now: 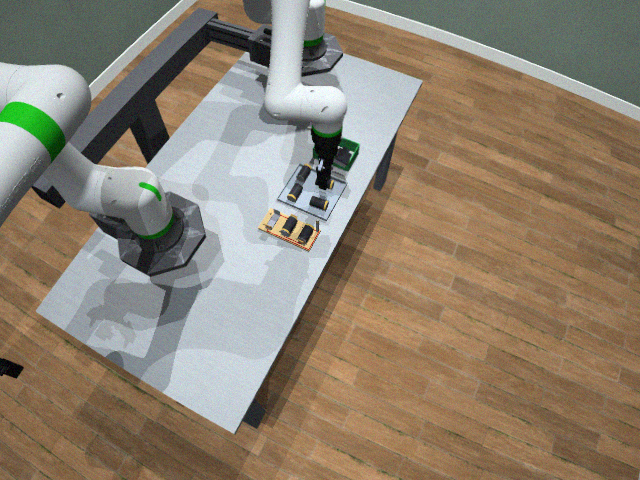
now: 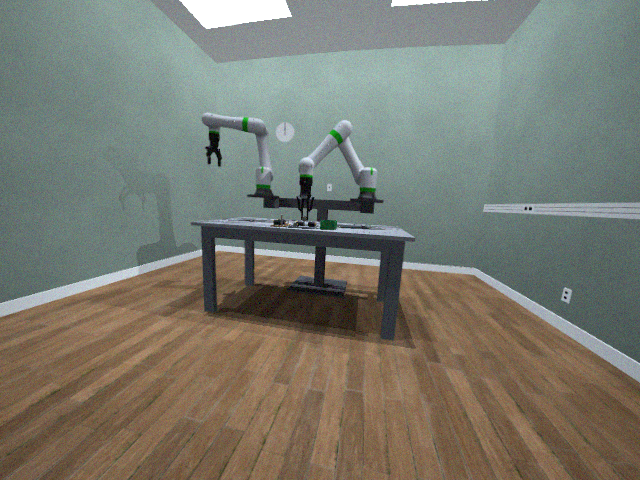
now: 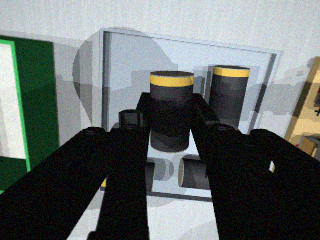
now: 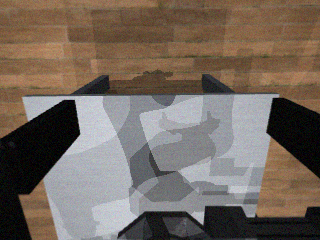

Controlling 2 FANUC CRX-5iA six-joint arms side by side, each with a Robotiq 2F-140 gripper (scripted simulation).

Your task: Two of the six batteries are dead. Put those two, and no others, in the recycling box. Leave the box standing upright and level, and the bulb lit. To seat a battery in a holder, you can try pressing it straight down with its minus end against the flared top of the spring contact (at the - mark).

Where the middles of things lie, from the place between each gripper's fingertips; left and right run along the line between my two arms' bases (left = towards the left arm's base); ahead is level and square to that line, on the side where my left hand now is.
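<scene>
Relative to the tray [image 1: 309, 189], my left hand is 2 cm to the left of it, 4 cm past it and 8 cm above it.
Relative to the same tray, my right hand is 97 cm to the right of it, 25 cm short of it and 50 cm above it.
</scene>
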